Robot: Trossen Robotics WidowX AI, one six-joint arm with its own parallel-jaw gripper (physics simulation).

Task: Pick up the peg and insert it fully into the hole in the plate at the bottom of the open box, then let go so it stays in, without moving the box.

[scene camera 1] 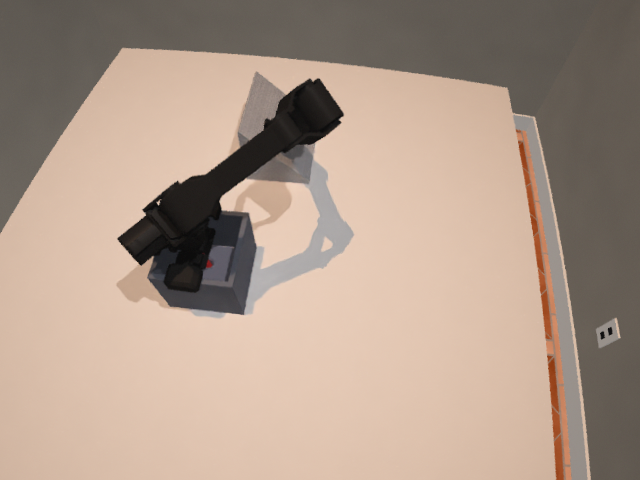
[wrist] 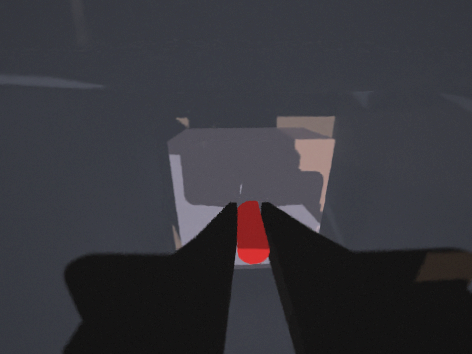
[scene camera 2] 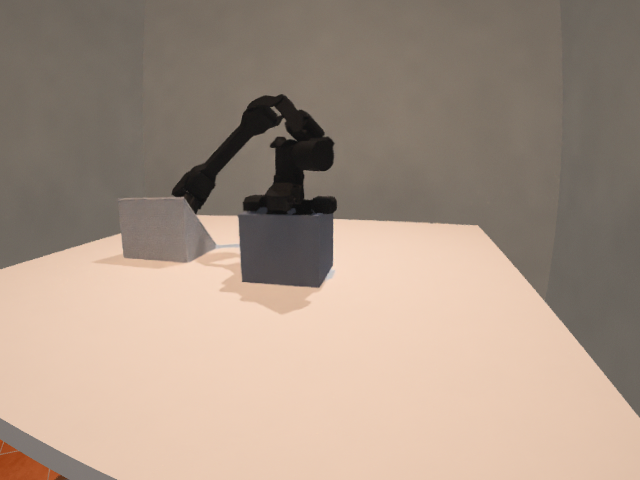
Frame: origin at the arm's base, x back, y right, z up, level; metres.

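Seen in the pictures: gripper, fingertip midpoint: point(scene camera 1: 204, 263) point(wrist: 248, 209); arm's base at its link origin: point(scene camera 2: 179, 218).
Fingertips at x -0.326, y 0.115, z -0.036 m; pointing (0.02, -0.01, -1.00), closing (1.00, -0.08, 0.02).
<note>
Pixels of each thing's top centre, then the offset from my fingertips to it. Level surfaces: height alone.
- red peg at its top centre: point(wrist: 257, 257) point(scene camera 1: 203, 255) dx +0.000, dy -0.006, dz +0.031 m
- dark blue-grey box at its top centre: point(scene camera 1: 199, 244) point(scene camera 2: 288, 209) dx +0.002, dy -0.007, dz +0.074 m
- paler plate at its top centre: point(wrist: 251, 216) point(scene camera 1: 208, 263) dx +0.002, dy -0.007, dz -0.003 m
- table at its surface level: dz -0.064 m
The red peg point(wrist: 252, 232) point(scene camera 1: 209, 264) is between the two black fingers, its near end toward the wrist camera. My gripper point(wrist: 248, 209) is shut on the peg, with its fingers down inside the open box. The dark blue-grey box point(scene camera 1: 246, 273) point(scene camera 2: 284, 248) point(wrist: 50, 175) stands upright on the table. In its bottom is the paler plate point(scene camera 1: 222, 256) point(wrist: 240, 160), partly in shadow. The peg's far end is over or at the plate, between the fingertips. The hole does not show, hidden behind the peg and fingers, so I cannot tell how deep the peg sits. Box walls hide the fingers in scene camera 2.
A grey wedge-shaped block point(scene camera 1: 261, 98) point(scene camera 2: 152, 229) stands behind the box, by the arm's base. The box walls surround the fingers on all sides, and the wide gripper body is right at the rim. The table point(scene camera 1: 387, 310) point(scene camera 2: 361, 351) carries box and wedge.
</note>
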